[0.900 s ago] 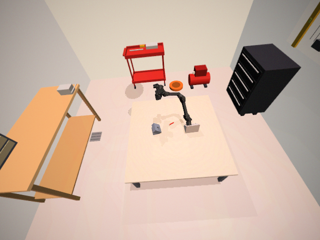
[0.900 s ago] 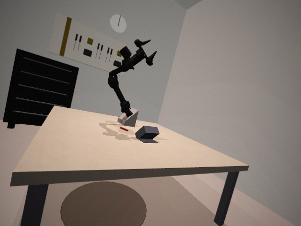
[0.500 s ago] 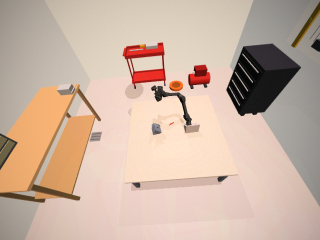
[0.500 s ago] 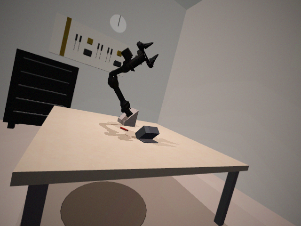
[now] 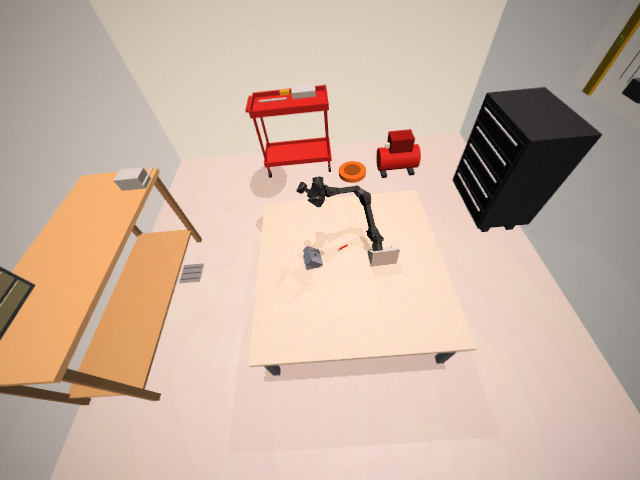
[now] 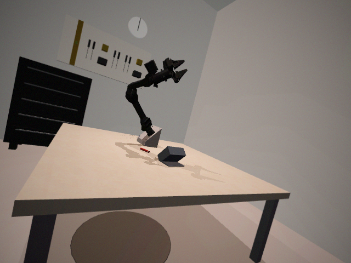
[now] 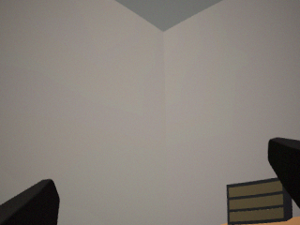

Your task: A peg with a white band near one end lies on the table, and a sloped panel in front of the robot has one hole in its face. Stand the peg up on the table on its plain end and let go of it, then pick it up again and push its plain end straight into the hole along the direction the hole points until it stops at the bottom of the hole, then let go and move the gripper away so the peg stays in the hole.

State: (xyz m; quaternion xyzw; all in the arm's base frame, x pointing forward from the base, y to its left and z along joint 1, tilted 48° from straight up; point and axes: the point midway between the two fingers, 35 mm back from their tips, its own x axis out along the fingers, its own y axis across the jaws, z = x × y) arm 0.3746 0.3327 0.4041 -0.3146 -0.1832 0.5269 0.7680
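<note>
Now: the red peg 210 mm behind my gripper tip, 40 mm to the right of it and 580 mm below it. From my gripper tip the other things lie so: sloped panel: 10 mm behind, 60 mm to the left, 540 mm below.
</note>
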